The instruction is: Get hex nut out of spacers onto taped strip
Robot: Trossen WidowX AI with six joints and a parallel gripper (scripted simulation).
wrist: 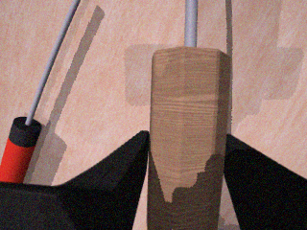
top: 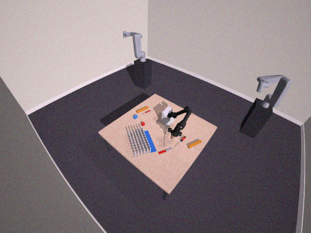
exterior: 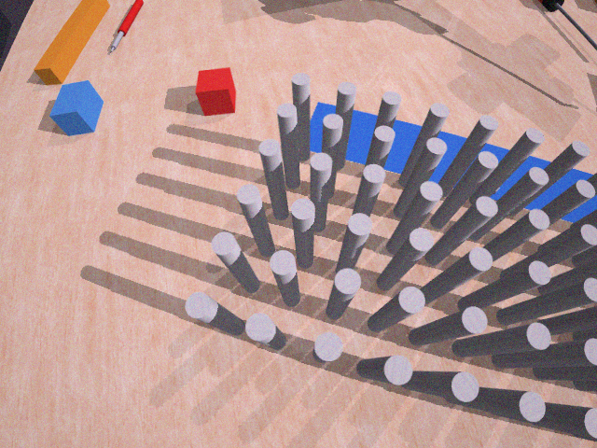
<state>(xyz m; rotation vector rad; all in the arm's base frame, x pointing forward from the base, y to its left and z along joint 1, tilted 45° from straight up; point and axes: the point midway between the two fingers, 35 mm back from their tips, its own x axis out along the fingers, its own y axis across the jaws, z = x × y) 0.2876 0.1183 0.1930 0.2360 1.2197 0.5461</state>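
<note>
The long tool is 10 cm ahead of my gripper tip, 2 cm to the left of it and 3 cm below it. Also, from my gripper tip: hex nut: 20 cm ahead, 25 cm to the right, 13 cm below; then blue taped strip: 16 cm ahead, 26 cm to the right, 13 cm below; then red cube: 3 cm behind, 51 cm to the right, 11 cm below.
</note>
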